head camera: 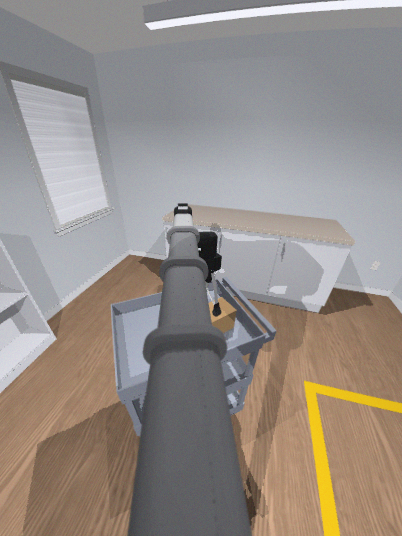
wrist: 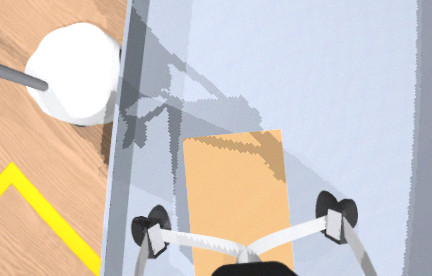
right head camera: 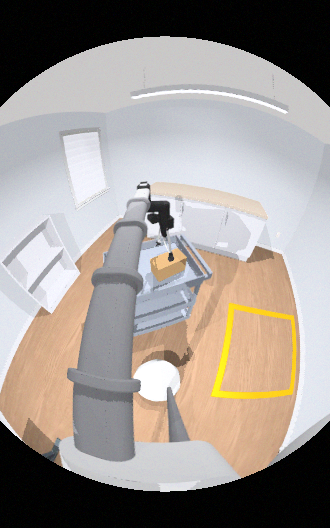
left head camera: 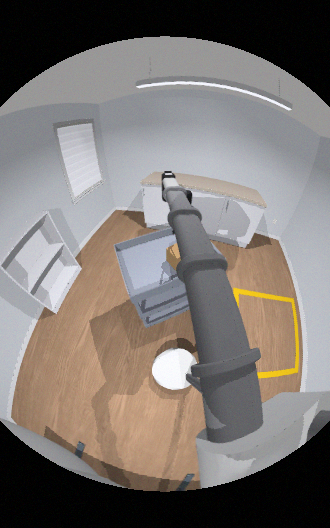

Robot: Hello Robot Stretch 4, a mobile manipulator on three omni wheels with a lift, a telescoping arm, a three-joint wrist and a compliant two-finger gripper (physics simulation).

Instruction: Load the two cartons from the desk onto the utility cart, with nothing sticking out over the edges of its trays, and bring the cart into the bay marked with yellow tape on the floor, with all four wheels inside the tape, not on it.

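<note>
One orange-brown carton lies flat on the top tray of the blue-grey utility cart, towards its handle end. Its visible parts are inside the tray walls; the wrist view cuts off its near end. My gripper is open above the carton, one fingertip out to each side in the wrist view. The arm hides part of the cart. A second carton does not show. The yellow tape bay is right of the cart, which stands outside it.
A low cabinet with a beige top stands behind the cart against the wall. A white open shelf unit stands at the left. My round white base part is in front of the cart.
</note>
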